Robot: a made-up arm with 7 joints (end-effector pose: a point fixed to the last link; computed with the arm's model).
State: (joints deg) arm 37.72 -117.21 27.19 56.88 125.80 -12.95 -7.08
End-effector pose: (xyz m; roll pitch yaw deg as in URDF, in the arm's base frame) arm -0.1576 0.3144 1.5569 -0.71 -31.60 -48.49
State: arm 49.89 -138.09 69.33 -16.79 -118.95 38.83 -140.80
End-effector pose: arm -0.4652 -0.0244 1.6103 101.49 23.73 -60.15
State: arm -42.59 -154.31 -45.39 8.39 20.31 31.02 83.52
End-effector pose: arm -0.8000 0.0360 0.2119 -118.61 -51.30 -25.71
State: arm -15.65 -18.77 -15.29 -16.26 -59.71 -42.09 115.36
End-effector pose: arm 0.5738 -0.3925 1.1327 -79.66 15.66 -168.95
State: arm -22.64 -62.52 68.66 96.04 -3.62 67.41 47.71
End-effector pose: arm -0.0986 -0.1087 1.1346 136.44 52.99 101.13
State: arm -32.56 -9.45 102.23 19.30 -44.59 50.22 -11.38
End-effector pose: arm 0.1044 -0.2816 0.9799 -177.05 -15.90 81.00
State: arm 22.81 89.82 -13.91 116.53 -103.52 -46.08 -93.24
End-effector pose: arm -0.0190 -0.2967 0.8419 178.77 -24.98 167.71
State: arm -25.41 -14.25 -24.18 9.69 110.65 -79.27 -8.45
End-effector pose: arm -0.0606 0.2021 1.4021 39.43 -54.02 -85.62
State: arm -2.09 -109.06 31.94 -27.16 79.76 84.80 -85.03
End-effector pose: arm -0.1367 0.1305 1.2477 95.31 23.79 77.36
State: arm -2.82 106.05 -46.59 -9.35 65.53 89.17 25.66
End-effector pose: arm -0.3428 -0.7114 0.8104 162.62 -44.61 179.90
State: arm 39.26 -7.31 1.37 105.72 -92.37 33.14 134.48
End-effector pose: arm -0.0195 -0.1691 0.7224 -124.92 11.70 -8.29
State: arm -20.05 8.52 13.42 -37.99 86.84 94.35 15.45
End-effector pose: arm -0.0350 -0.5297 0.9437 120.65 -69.29 -58.07
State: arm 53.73 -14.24 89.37 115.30 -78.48 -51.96 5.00
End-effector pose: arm 0.1330 -0.3978 0.8148 -58.46 21.41 144.84
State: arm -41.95 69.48 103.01 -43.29 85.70 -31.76 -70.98
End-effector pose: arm -0.7697 -1.1167 0.7333 142.17 -24.73 -50.24
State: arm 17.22 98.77 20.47 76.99 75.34 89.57 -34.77
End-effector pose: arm -0.2819 -0.5910 1.0256 -95.50 -46.87 77.39
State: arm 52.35 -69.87 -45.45 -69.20 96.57 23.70 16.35
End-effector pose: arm -0.2667 -0.0848 0.8681 -100.11 14.30 85.10
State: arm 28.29 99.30 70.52 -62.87 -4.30 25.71 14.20
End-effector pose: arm -0.1228 -0.5332 1.1525 -33.97 -25.08 -69.79
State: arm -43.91 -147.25 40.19 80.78 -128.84 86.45 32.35
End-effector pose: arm -1.0021 -0.0146 0.5458 123.44 -48.57 -129.60
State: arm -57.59 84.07 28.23 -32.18 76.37 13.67 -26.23
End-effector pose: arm -0.4408 -0.9925 0.4350 -157.91 -26.36 -117.92
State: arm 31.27 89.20 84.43 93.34 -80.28 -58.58 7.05
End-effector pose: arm -0.0456 -0.4318 1.0074 -99.15 67.53 2.15
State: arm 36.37 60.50 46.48 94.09 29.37 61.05 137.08
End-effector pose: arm 0.0927 -0.4616 1.3336 82.21 28.04 -77.03
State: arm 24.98 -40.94 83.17 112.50 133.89 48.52 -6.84
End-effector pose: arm 0.1854 0.1037 1.2934 28.00 -0.02 173.13
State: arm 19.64 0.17 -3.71 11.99 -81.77 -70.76 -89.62
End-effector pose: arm 0.4168 -0.6675 1.3059 86.16 27.04 -8.10
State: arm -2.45 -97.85 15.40 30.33 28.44 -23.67 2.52
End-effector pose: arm 0.0068 0.3799 1.1824 -37.90 -55.53 -96.81
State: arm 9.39 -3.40 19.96 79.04 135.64 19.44 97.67
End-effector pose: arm 0.5194 0.0606 1.2999 -49.92 6.25 -85.76
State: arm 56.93 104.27 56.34 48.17 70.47 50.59 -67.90
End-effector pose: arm 0.2951 -0.5064 1.2296 -20.00 -14.58 -31.62
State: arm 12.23 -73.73 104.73 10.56 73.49 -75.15 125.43
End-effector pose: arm 0.1173 0.5996 0.8543 -90.60 -16.55 -44.86
